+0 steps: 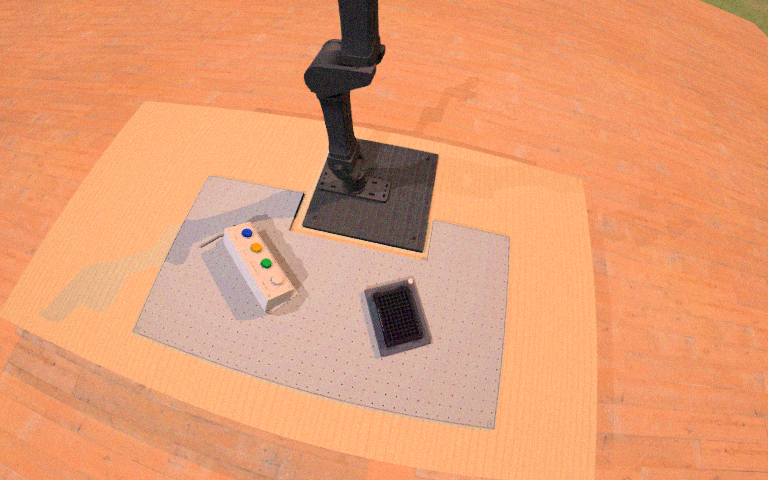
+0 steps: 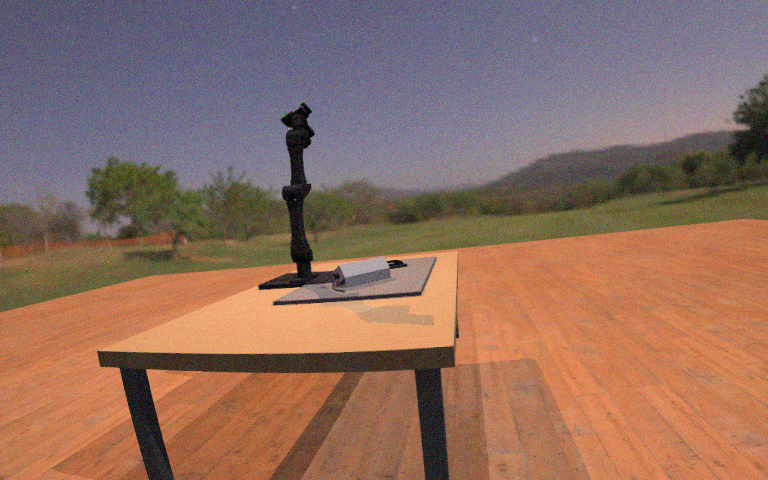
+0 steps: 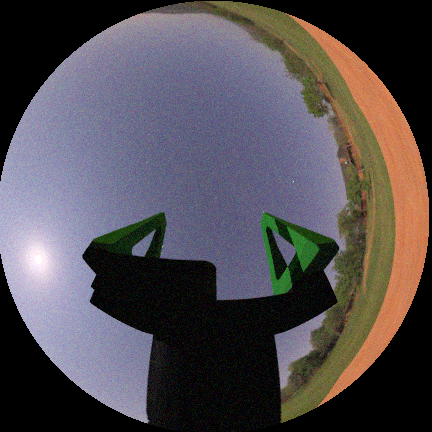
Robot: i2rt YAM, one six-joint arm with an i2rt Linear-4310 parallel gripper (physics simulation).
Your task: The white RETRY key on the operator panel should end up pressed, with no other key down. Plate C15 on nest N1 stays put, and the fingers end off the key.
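The operator panel is a pale slanted box at the left of the pegboard. Its white RETRY key is at the end of the key row, beside the green key, then the orange key and blue key. Whether any key is down is too small to tell. A dark plate sits on a grey nest right of the panel; no label is readable. My gripper is open and empty, high above the table at the top of the upright arm, far from the panel.
The grey pegboard lies on the wooden table. The black arm base plate stands behind it. A thin rod or cable sticks out at the panel's left. A small white spot is at the nest's corner.
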